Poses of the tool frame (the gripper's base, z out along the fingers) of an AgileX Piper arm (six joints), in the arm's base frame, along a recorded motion.
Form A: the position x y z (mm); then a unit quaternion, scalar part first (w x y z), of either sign.
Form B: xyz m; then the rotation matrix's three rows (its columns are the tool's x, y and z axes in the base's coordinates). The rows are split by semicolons. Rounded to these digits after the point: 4 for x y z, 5 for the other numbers.
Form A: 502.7 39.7 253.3 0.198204 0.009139 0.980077 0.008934
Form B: 0.5027 0.0397 0.2533; -0.92126 0.01437 0.38867; 0.02146 0.99967 0.01389; -0.38835 0.02113 -0.92127
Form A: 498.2 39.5 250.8 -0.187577 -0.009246 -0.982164 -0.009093
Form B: 0.4982 0.0395 0.2508; -0.92946 0.01475 0.36863; 0.02157 0.99966 0.01439; -0.36829 0.02133 -0.92946
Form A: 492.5 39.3 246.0 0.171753 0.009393 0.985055 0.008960
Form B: 0.4925 0.0393 0.2460; -0.94083 0.01543 0.33854; 0.02158 0.99966 0.01443; -0.33820 0.02088 -0.94084
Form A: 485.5 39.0 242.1 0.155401 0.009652 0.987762 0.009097
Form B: 0.4855 0.0390 0.2421; -0.95151 0.01624 0.30717; 0.02190 0.99965 0.01497; -0.30682 0.02097 -0.95154
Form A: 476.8 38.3 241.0 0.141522 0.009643 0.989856 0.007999
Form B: 0.4768 0.0383 0.2410; -0.95976 0.01683 0.28033; 0.02135 0.99969 0.01311; -0.28002 0.01857 -0.95982
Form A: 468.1 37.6 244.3 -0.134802 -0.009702 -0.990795 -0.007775
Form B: 0.4681 0.0376 0.2443; -0.96347 0.01713 0.26727; 0.02132 0.99969 0.01279; -0.26697 0.01802 -0.96354
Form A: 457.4 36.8 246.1 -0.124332 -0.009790 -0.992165 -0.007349
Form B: 0.4574 0.0368 0.2461; -0.96889 0.01760 0.24686; 0.02125 0.99970 0.01215; -0.24657 0.01702 -0.96898
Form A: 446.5 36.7 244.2 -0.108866 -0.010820 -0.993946 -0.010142
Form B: 0.4465 0.0367 0.2442; -0.97606 0.01930 0.21663; 0.02372 0.99956 0.01781; -0.21619 0.02252 -0.97609
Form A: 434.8 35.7 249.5 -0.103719 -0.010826 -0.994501 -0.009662
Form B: 0.4348 0.0357 0.2495; -0.97825 0.01953 0.20651; 0.02354 0.99958 0.01697; -0.20609 0.02146 -0.97830
